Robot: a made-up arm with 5 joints. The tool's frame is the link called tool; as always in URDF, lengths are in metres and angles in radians. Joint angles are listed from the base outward.
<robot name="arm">
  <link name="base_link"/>
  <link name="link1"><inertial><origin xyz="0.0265 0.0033 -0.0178"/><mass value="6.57"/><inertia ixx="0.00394" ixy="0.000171" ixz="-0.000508" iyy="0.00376" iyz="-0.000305" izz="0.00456"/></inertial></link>
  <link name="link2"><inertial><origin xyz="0.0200 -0.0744 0.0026"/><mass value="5.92"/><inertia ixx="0.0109" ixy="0.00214" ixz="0" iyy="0.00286" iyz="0" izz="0.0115"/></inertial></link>
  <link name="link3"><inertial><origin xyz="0.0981 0.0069 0.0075"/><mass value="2.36"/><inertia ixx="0.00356" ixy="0.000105" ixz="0" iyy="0.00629" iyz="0" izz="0.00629"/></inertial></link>
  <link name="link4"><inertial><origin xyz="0.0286 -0.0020 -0.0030"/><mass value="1.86"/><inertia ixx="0.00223" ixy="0" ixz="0.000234" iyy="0.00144" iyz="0" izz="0.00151"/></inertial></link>
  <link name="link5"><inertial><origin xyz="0.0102 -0.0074 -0.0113"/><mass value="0.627"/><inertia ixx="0.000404" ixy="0" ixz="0" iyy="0.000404" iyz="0" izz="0.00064"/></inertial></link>
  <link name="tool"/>
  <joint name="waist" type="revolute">
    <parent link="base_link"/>
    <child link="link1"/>
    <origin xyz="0.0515 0 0.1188" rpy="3.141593 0 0"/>
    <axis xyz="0 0 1"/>
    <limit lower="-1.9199" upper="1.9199"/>
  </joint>
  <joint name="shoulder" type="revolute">
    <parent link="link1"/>
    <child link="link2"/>
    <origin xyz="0.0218 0.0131 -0.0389" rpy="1.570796 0 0"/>
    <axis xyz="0 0 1"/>
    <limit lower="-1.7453" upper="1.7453"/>
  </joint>
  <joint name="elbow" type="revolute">
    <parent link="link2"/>
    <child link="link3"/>
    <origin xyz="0.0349 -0.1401 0" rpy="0 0 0"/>
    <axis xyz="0 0 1"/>
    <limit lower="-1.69" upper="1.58"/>
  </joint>
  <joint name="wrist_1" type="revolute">
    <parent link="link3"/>
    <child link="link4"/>
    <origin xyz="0.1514 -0.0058 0" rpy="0 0 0"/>
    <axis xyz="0 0 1"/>
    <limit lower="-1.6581" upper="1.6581"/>
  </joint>
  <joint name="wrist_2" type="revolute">
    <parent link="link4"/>
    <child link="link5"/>
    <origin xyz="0.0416 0 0.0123" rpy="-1.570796 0 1.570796"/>
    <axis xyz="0 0 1"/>
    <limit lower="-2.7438" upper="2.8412"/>
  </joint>
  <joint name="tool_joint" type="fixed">
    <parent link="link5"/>
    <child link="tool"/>
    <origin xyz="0 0 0" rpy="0 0 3.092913"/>
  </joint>
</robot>
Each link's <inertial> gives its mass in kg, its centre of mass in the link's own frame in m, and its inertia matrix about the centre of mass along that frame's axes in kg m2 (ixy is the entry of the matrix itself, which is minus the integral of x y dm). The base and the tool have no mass. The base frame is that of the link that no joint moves.
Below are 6 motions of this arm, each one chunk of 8 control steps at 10 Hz.
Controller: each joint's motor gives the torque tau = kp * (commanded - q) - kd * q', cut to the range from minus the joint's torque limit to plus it. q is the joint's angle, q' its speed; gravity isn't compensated. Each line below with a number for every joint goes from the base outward.
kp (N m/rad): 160 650 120 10 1.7
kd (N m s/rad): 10 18 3.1 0.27 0.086
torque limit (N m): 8.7 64 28 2.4 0.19
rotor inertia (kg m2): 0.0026 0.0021 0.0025 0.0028 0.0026
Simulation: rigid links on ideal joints. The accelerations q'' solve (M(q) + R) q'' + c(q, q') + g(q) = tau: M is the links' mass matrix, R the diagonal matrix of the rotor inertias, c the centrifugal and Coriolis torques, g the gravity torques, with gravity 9.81 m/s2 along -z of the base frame. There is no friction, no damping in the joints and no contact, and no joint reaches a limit. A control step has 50 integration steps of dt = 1/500 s. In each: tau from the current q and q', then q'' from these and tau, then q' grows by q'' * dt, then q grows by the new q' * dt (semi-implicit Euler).
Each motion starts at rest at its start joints. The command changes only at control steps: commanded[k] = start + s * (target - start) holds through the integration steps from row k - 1 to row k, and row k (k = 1, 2, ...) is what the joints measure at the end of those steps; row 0 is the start. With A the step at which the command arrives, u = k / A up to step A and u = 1 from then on. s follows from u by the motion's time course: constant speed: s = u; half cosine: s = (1 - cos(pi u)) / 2; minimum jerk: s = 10 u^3 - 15 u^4 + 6 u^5; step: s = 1 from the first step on.
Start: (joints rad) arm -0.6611 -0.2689 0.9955 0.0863 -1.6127
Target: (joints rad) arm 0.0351 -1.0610 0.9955 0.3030 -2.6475
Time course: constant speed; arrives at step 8
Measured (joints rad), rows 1 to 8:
1: -0.5898 -0.3603 1.0414 0.1836 -1.7085
2: -0.5052 -0.4610 1.0355 0.1921 -1.8476
3: -0.4187 -0.5612 1.0383 0.2231 -1.9871
4: -0.3319 -0.6613 1.0422 0.2584 -2.1161
5: -0.2451 -0.7616 1.0432 0.2862 -2.2492
6: -0.1582 -0.8618 1.0450 0.3174 -2.3832
7: -0.0714 -0.9620 1.0458 0.3469 -2.5173
8: 0.0155 -1.0623 1.0462 0.3762 -2.6520

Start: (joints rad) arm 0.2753 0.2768 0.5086 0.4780 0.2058
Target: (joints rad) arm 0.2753 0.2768 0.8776 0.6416 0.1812
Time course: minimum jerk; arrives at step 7
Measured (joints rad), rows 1 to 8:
1: 0.2752 0.2936 0.5617 0.5170 0.2079
2: 0.2755 0.2927 0.6011 0.5272 0.2084
3: 0.2754 0.2928 0.6860 0.5673 0.1978
4: 0.2756 0.2920 0.7814 0.6057 0.1912
5: 0.2756 0.2906 0.8557 0.6248 0.1835
6: 0.2755 0.2895 0.8921 0.6276 0.1788
7: 0.2754 0.2889 0.8946 0.6190 0.1771
8: 0.2753 0.2889 0.8942 0.6186 0.1763

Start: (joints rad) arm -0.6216 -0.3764 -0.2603 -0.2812 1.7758
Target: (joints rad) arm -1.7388 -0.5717 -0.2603 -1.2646 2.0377
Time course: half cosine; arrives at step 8
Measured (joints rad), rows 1 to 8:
1: -0.6563 -0.3763 -0.2105 -0.2567 1.7663
2: -0.7613 -0.3987 -0.2163 -0.3782 1.7700
3: -0.9256 -0.4344 -0.2296 -0.5852 1.8354
4: -1.1288 -0.4718 -0.2289 -0.7858 1.8936
5: -1.3406 -0.5108 -0.2327 -0.9986 1.9510
6: -1.5285 -0.5436 -0.2346 -1.1761 2.0086
7: -1.6635 -0.5649 -0.2334 -1.2858 2.0472
8: -1.7244 -0.5718 -0.2309 -1.3161 2.0621

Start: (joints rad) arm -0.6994 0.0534 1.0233 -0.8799 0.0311
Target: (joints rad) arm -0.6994 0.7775 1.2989 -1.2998 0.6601
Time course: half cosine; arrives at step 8
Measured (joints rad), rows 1 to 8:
1: -0.6995 0.0925 1.0718 -0.7837 0.0725
2: -0.6995 0.1703 1.0935 -0.8417 0.1460
3: -0.6997 0.2879 1.1345 -0.9010 0.2385
4: -0.6996 0.4264 1.1796 -0.9799 0.3565
5: -0.6995 0.5648 1.2217 -1.0689 0.4725
6: -0.6994 0.6821 1.2563 -1.1491 0.5711
7: -0.6993 0.7607 1.2772 -1.2100 0.6376
8: -0.6994 0.7886 1.2812 -1.2408 0.6616

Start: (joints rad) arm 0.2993 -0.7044 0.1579 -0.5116 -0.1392
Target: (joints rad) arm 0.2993 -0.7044 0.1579 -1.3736 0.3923
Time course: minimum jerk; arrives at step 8
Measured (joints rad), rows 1 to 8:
1: 0.2993 -0.7018 0.2114 -0.4651 -0.1204
2: 0.2992 -0.7028 0.2067 -0.5539 -0.0624
3: 0.2994 -0.7049 0.1987 -0.7388 0.0117
4: 0.2994 -0.7046 0.2001 -0.9453 0.1259
5: 0.2995 -0.7052 0.1981 -1.1608 0.2433
6: 0.2995 -0.7051 0.1982 -1.3183 0.3335
7: 0.2994 -0.7047 0.1990 -1.3911 0.3816
8: 0.2993 -0.7044 0.1994 -1.3987 0.3907

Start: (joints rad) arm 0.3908 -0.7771 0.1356 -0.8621 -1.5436
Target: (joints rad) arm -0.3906 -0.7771 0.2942 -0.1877 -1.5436
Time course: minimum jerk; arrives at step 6
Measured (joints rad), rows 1 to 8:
1: 0.3684 -0.7768 0.1884 -0.8259 -1.5439
2: 0.2550 -0.7758 0.2193 -0.6810 -1.5329
3: 0.0531 -0.7743 0.2718 -0.4547 -1.5293
4: -0.1695 -0.7733 0.3235 -0.2331 -1.5152
5: -0.3262 -0.7747 0.3465 -0.1239 -1.5055
6: -0.3791 -0.7762 0.3459 -0.1168 -1.5068
7: -0.3886 -0.7766 0.3445 -0.1213 -1.5117
8: -0.3903 -0.7764 0.3453 -0.1191 -1.5112

